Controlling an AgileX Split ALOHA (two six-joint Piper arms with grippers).
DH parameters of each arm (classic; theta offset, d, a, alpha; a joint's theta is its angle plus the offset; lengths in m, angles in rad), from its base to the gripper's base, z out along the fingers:
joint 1: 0 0.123 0 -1.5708
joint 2: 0.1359 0 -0.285 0
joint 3: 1.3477 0 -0.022 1.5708
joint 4: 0 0.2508 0 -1.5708
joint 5: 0 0 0.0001 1.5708
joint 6: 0 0.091 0 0
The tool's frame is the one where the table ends.
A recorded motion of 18 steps. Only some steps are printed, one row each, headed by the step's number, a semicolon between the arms.
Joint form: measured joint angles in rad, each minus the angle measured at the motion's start. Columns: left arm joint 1, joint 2, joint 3, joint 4, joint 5, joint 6; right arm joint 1, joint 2, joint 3, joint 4, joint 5, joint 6.
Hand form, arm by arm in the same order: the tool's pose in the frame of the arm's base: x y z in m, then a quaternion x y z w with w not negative. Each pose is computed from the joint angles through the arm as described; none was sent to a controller.
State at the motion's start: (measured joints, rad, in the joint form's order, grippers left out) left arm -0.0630 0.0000 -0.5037 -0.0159 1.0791 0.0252; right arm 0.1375 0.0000 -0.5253 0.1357 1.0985 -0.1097
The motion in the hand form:
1: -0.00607 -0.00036 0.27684 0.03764 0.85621 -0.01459 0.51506; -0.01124 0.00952 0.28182 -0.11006 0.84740 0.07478 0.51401
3: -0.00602 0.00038 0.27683 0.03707 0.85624 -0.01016 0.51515; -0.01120 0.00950 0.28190 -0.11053 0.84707 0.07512 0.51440
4: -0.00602 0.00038 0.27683 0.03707 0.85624 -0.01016 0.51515; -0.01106 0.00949 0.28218 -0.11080 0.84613 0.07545 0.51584
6: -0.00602 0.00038 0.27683 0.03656 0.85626 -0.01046 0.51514; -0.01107 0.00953 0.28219 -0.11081 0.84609 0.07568 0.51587
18: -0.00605 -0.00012 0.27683 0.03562 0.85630 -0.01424 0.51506; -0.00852 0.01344 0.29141 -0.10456 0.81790 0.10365 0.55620
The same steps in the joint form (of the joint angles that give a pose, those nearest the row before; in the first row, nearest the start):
1: 0.0000 0.0000 0.0000 0.0067 0.0000 -0.0009; 0.0000 0.0000 0.0000 0.0000 0.0000 0.0000
3: 0.0000 0.0000 0.0000 0.0159 0.0000 -0.0017; 0.0013 0.0000 0.0000 -0.0001 -0.0010 0.0001
4: 0.0000 0.0000 0.0000 0.0159 0.0000 -0.0017; 0.0025 0.0000 0.0000 0.0000 -0.0045 0.0000
6: 0.0000 0.0000 0.0000 0.0159 0.0000 -0.0028; 0.0024 0.0000 0.0000 0.0005 -0.0046 0.0000
18: 0.0000 0.0000 0.0000 0.0097 0.0000 -0.0054; 0.0024 0.0000 -0.0023 0.0551 -0.1023 0.0000

